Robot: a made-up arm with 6 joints.
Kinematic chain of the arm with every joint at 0, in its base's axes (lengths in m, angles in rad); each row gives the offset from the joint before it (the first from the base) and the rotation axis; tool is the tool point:
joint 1: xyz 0 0 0.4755 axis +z
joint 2: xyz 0.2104 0 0 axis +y
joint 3: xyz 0 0 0.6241 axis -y
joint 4: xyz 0 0 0.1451 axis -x
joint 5: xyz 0.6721 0 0 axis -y
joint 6: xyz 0.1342 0 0 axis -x
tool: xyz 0 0 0
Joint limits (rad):
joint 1: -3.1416..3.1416
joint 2: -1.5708..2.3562
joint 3: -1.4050..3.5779
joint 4: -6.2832..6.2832
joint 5: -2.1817..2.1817
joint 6: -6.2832..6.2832
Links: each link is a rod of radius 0.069 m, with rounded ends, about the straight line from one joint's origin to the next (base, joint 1, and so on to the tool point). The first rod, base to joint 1, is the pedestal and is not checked.
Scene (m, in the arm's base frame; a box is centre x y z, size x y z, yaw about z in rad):
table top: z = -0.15
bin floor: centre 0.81 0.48 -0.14 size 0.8 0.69 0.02 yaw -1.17
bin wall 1: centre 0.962 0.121 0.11 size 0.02 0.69 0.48 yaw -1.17
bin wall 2: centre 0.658 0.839 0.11 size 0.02 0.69 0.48 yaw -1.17
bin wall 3: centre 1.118 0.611 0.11 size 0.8 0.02 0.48 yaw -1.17
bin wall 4: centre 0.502 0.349 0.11 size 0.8 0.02 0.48 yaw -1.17
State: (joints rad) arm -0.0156 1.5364 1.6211 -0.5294 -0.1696 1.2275
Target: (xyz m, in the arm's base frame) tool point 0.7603 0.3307 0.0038
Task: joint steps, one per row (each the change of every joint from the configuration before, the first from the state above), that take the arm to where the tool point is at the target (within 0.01 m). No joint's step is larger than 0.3 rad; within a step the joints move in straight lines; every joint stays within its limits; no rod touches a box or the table.
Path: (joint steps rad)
1: 0.0465 -0.1763 -0.2897 0.0146 -0.1019 0.0000
2: 0.0464 -0.1762 -0.2897 0.0145 -0.1020 0.0000
3: 0.0465 -0.1763 -0.2897 0.0146 -0.1019 0.0000
4: 0.0465 -0.1763 -0.2897 0.0145 -0.1019 0.0000
5: 0.0464 -0.1762 -0.2897 0.0146 -0.1020 0.0000
6: 0.0465 -0.1763 -0.2897 0.0146 -0.1019 0.0000
7: 0.0465 -0.1763 -0.2897 0.0145 -0.1020 0.0000
8: 0.0464 -0.1762 -0.2897 0.0146 -0.1019 0.0000
9: 0.0020 0.2358 0.0509 -0.0070 0.0637 0.0000
10: 0.0021 0.2359 0.0509 -0.0070 0.0638 0.0000
11: 0.0020 0.2358 0.0509 -0.0070 0.0637 0.0000
12: 0.0020 0.2359 0.0509 -0.0070 0.0637 0.0000

